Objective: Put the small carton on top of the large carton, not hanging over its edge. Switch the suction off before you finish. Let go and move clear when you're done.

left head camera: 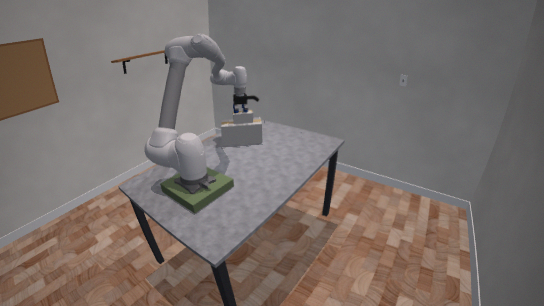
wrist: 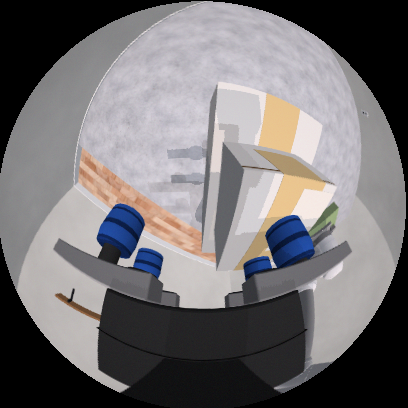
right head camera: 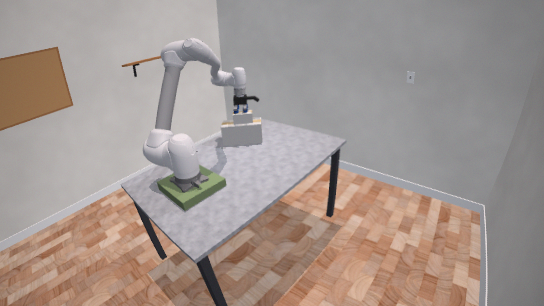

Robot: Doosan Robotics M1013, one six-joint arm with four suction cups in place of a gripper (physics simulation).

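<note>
The small carton, white and grey with a tan tape band, is upright over the top of the large carton. No gap shows between them. In both head views bare top shows at either end, and the small carton's front face is close to the large one's front edge; exact overlap is unclear. My suction gripper is shut on the small carton, its blue cups against the top. In the wrist view the right cups overlap the carton; the left ones appear beside it. The far sides are hidden.
The large carton stands near the back corner of the grey table. The green base block under my arm is at the table's left front. Grey walls rise behind, with a small wooden shelf on the left wall.
</note>
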